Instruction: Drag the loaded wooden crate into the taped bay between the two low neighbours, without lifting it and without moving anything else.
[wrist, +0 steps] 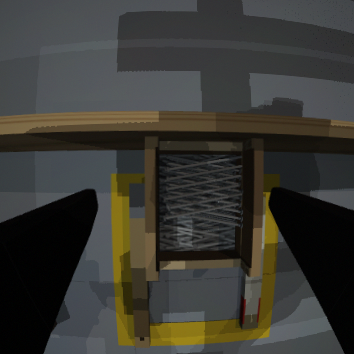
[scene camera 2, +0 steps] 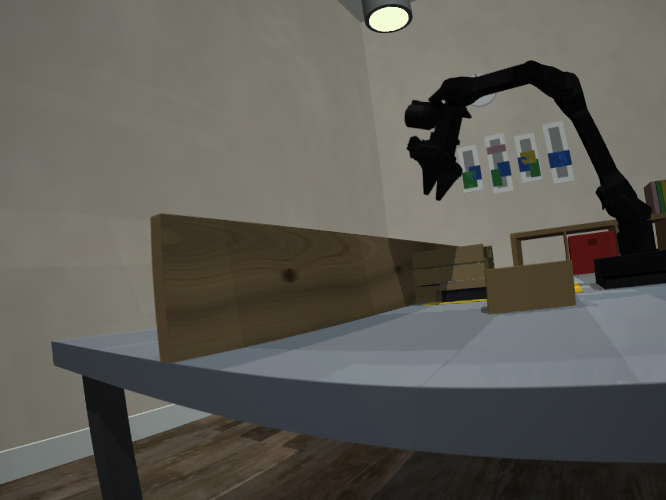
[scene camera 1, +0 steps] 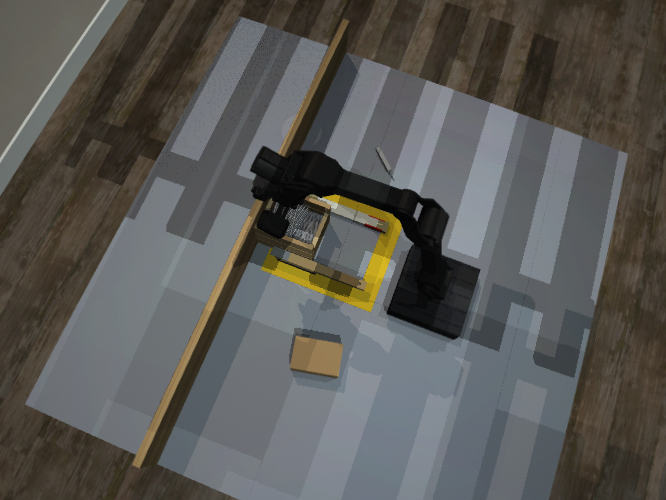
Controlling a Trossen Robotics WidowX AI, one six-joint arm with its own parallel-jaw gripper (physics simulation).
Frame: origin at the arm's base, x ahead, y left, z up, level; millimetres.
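Seen in the pictures: gripper, fingertip midpoint: (wrist: pixel 185 197) (scene camera 2: pixel 432 197) (scene camera 1: pixel 275 205); arm's base, link origin: (scene camera 2: pixel 638 253) (scene camera 1: pixel 431 288).
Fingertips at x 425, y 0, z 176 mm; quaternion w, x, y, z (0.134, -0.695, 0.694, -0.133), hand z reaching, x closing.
Pixels of each thing's top centre, then the offset from my fingertips to it. "spot": a spot on its surface instead.
- wooden crate, top centre: (wrist: pixel 205 209) (scene camera 2: pixel 453 249) (scene camera 1: pixel 292 216) 120 mm down, 27 mm back, 32 mm right
- yellow taped outline, surface spot: (wrist: pixel 195 332) (scene camera 1: pixel 379 261) spot: 231 mm down, 275 mm back, 39 mm right
- light wooden bar, top centre: (wrist: pixel 138 272) (scene camera 2: pixel 495 276) (scene camera 1: pixel 318 267) 189 mm down, 132 mm back, 52 mm left
- pale bar with red marks, top centre: (wrist: pixel 254 267) (scene camera 1: pixel 347 212) 217 mm down, 144 mm back, 135 mm right
- cardboard-brown block, top centre: (scene camera 2: pixel 525 265) (scene camera 1: pixel 316 355) 172 mm down, 212 mm back, 268 mm left
- thin pale stick, top centre: (scene camera 1: pixel 385 162) 220 mm down, 195 mm back, 322 mm right
The wooden crate (scene camera 1: pixel 317 244) (scene camera 2: pixel 468 269) (wrist: pixel 200 265), filled with grey nail-like rods, stands upright against the long board, overlapping the far end of the yellow taped outline (scene camera 1: pixel 383 263) (wrist: pixel 195 332). Two low neighbours lie along the outline's sides: a light wooden bar (scene camera 1: pixel 338 274) (wrist: pixel 140 300), and a pale bar with red marks (scene camera 1: pixel 349 212) (wrist: pixel 251 295). In the wrist view the crate's side walls partly cover both bars. My gripper (scene camera 2: pixel 433 195) (wrist: pixel 185 197) is open and empty, high above the crate, fingers pointing down. In scene camera 1 the gripper hides part of the crate.
The long upright board (scene camera 1: pixel 199 322) (scene camera 2: pixel 268 285) (wrist: pixel 75 125) runs across the table behind the crate. A cardboard-brown block (scene camera 1: pixel 316 356) (scene camera 2: pixel 529 287) stands apart from the outline. A thin pale stick (scene camera 1: pixel 384 161) lies beyond the arm. The black arm base (scene camera 1: pixel 430 301) stands by the near tape.
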